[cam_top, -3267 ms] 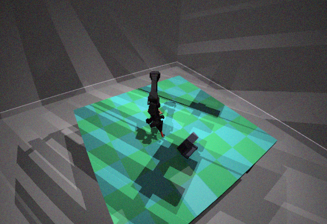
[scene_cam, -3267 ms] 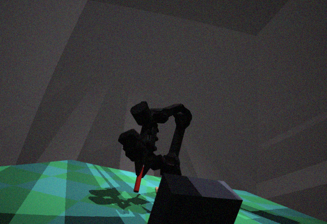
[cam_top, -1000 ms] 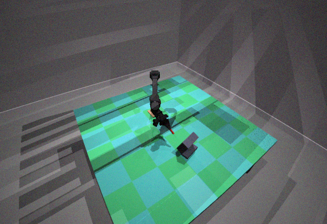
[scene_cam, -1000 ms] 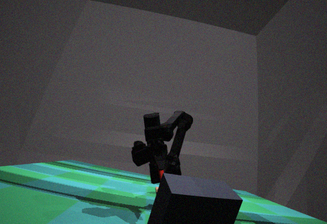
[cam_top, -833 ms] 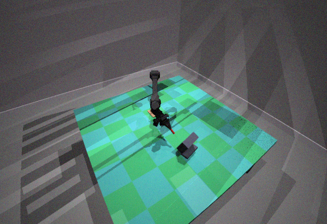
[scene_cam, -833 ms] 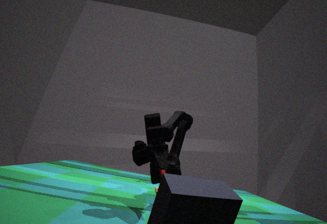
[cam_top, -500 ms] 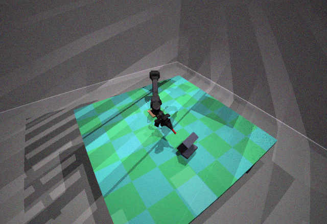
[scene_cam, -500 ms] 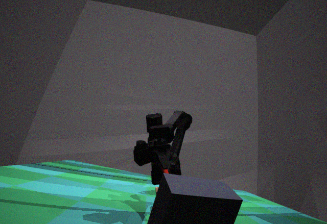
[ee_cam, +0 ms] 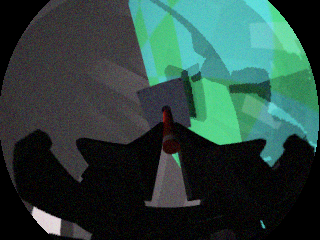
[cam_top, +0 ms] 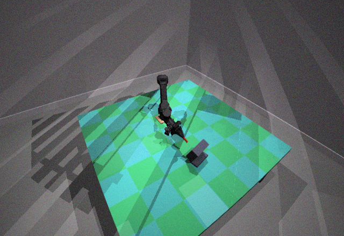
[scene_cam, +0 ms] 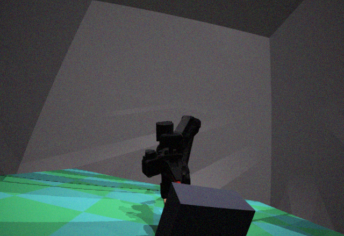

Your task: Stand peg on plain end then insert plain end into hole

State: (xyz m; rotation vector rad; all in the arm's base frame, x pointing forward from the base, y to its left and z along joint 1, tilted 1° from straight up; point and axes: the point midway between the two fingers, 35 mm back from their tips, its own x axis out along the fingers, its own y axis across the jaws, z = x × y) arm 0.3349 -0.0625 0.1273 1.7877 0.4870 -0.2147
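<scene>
Right now the sloped panel is 110 mm ahead of my gripper tip, 50 mm below it and 40 mm to the left of it. Also, from my gripper tip: red peg (10 mm behind, 10 mm above).
</scene>
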